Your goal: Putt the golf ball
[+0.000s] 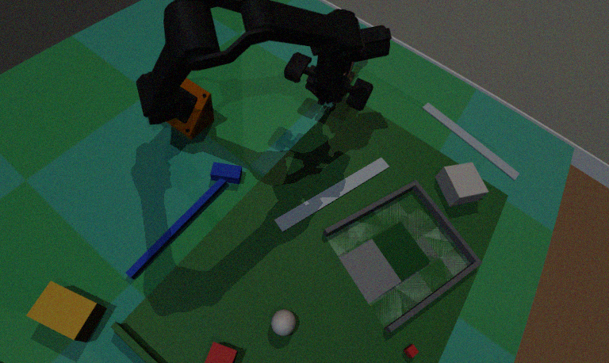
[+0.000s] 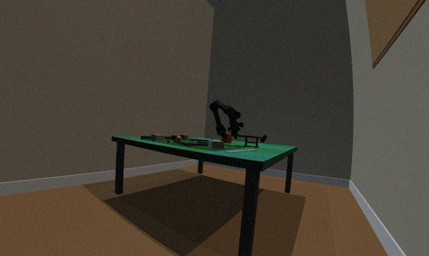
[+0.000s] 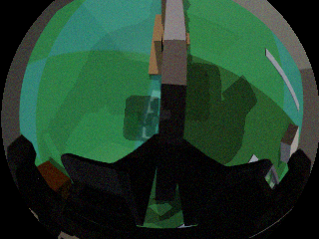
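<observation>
Now: the red putter 2 cm behind my gripper tip, 11 cm to the left of it and 2 cm above it. From my gripper tip the other things lie so: white golf ball: 21 cm ahead, 45 cm to the right, 3 cm below; yellow block: 9 cm behind, 65 cm to the right, 3 cm below; wooden stand: 2 cm behind, 13 cm to the left, 2 cm below.
</observation>
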